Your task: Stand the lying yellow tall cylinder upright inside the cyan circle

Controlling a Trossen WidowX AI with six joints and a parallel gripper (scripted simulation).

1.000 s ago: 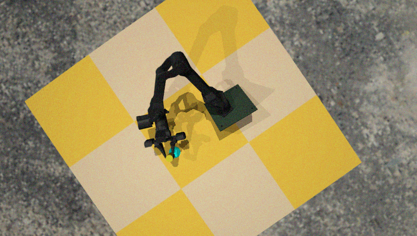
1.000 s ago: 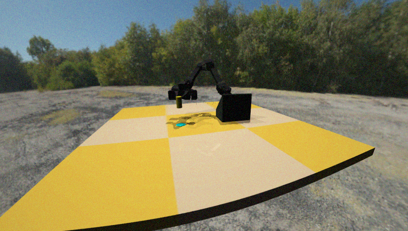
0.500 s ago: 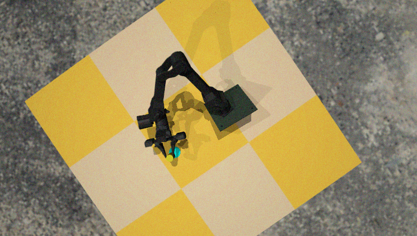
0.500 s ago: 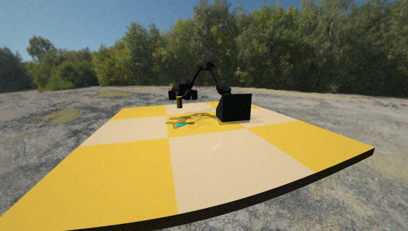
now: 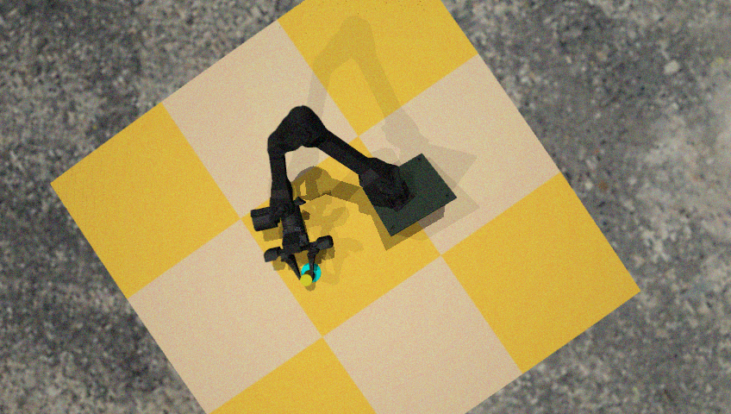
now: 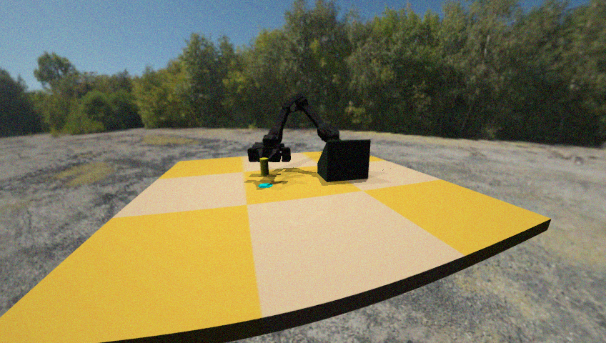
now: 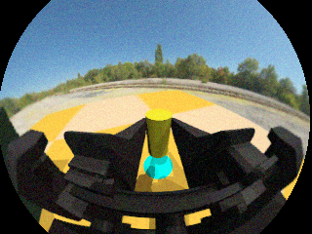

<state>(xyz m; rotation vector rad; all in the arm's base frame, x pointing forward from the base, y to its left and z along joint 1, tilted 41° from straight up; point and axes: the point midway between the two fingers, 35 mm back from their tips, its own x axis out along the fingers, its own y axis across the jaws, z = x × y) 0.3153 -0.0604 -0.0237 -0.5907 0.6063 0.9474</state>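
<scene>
My gripper tip is 11 cm above the cyan circle. Also, from my gripper tip: yellow tall cylinder: 2 cm below.
</scene>
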